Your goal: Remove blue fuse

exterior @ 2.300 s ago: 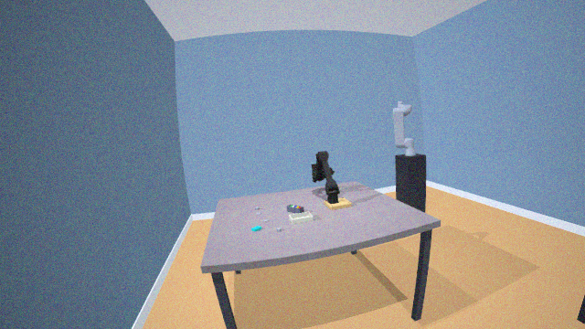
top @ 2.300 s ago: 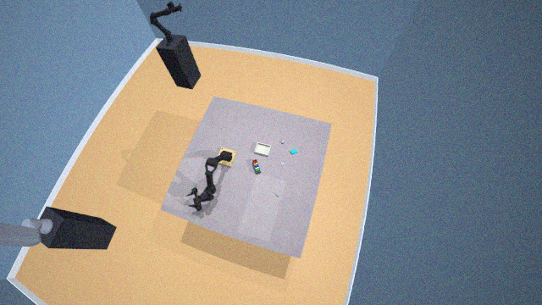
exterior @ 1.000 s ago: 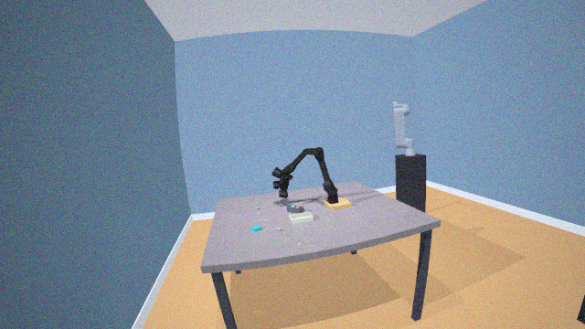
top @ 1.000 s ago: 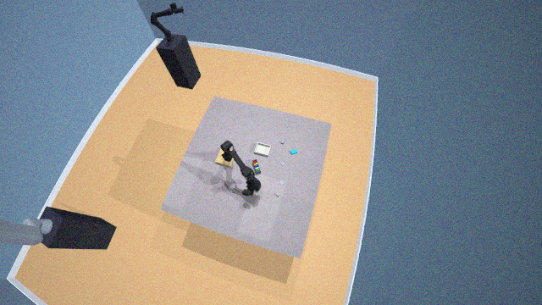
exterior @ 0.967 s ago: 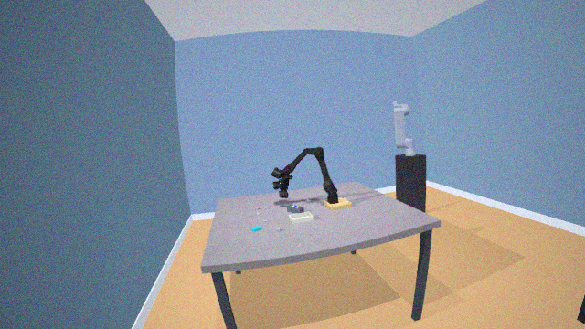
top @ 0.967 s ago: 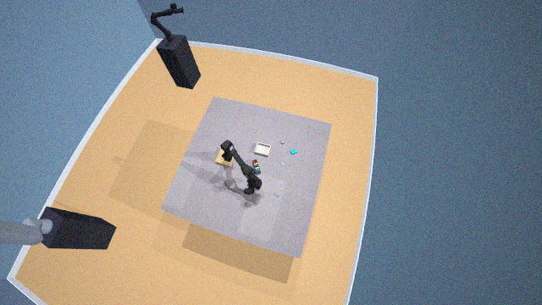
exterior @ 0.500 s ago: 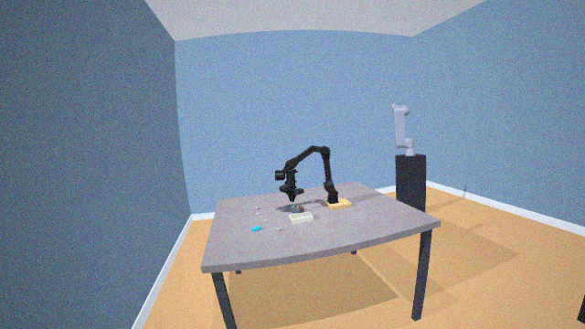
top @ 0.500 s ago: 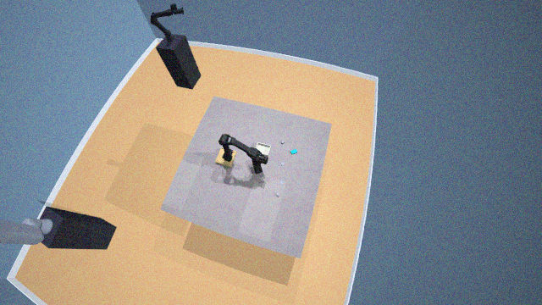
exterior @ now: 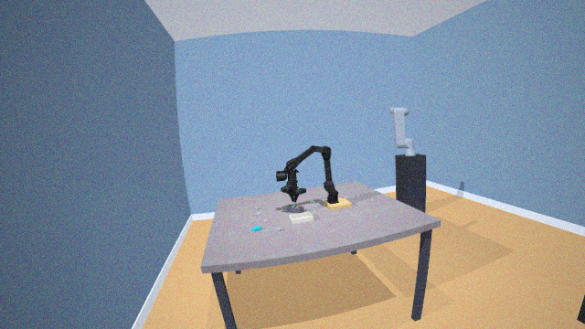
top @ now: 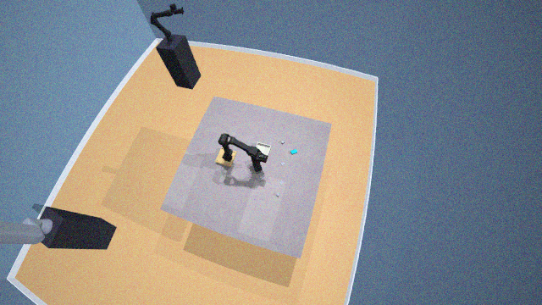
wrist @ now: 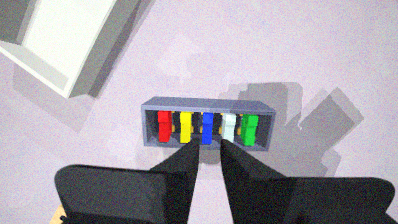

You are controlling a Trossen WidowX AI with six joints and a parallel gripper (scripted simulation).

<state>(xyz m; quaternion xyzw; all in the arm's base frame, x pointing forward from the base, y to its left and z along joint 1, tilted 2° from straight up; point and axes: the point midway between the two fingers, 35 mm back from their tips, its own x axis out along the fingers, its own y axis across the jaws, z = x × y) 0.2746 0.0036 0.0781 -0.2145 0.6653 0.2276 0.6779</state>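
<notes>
My gripper tip is now 50 mm above the blue fuse. From my gripper tip the other things lie so: tray: 180 mm to the left, 70 mm below, 10 mm behind.
</notes>
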